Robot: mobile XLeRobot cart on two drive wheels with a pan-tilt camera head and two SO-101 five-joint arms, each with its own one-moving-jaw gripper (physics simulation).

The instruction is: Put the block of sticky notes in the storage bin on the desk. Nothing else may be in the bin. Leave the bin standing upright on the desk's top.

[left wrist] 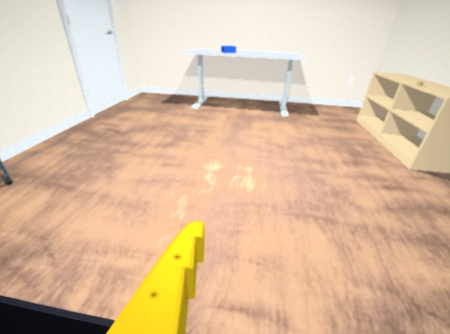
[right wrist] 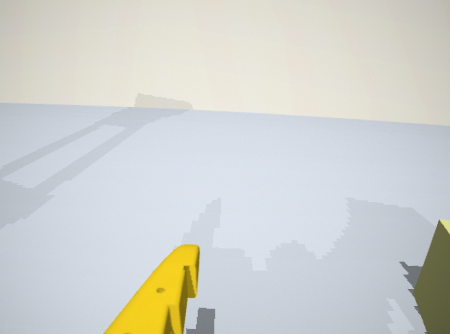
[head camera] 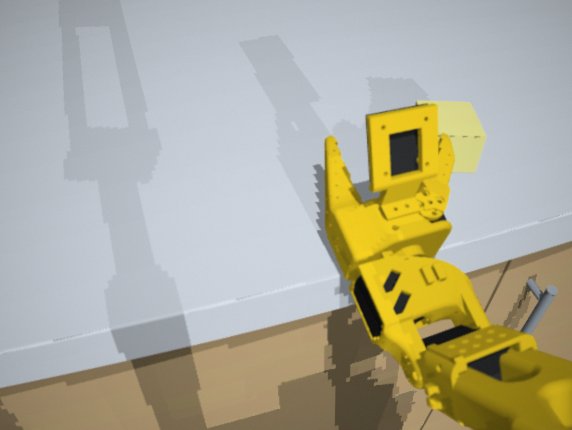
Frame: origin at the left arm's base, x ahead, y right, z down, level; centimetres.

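Seen in the pictures: left end effector, tool point: (left wrist: 204,236); right end effector, tool point: (right wrist: 198,264) (head camera: 334,142).
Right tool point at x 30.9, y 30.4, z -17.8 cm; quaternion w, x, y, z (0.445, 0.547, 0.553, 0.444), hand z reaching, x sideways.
Offsets run from my right tool point to a thing's top centre. "spot": to the spot under its first point. Level surfaces: height alone.
The pale yellow block of sticky notes @(dx +1.0, dy +10.3, dz +0.7 cm) (head camera: 462,120) (right wrist: 436,285) stands on the white countertop, at the upper right in the head view and cut off by the right edge in the right wrist view. My right gripper (head camera: 387,136) (right wrist: 189,257) is open and empty, low over the countertop. The block is outside its jaws, just right of and partly behind the right-hand jaw in the head view. My left gripper (left wrist: 195,237) is open, with one notched jaw showing, above the floor. The small blue storage bin (left wrist: 229,49) stands on the far white desk @(dz +23.3 cm) (left wrist: 265,54).
The white countertop @(dz +4.3 cm) (head camera: 215,175) (right wrist: 275,165) tops a wooden cabinet (head camera: 240,380) with a grey handle @(spot: dx -9.2, dy +18.9, dz +17.1 cm) (head camera: 540,310); its front edge runs under my right arm. A wall rises behind it. In the left wrist view, a wooden shelf unit (left wrist: 432,150) stands right and a door (left wrist: 92,55) left, across brown floor.
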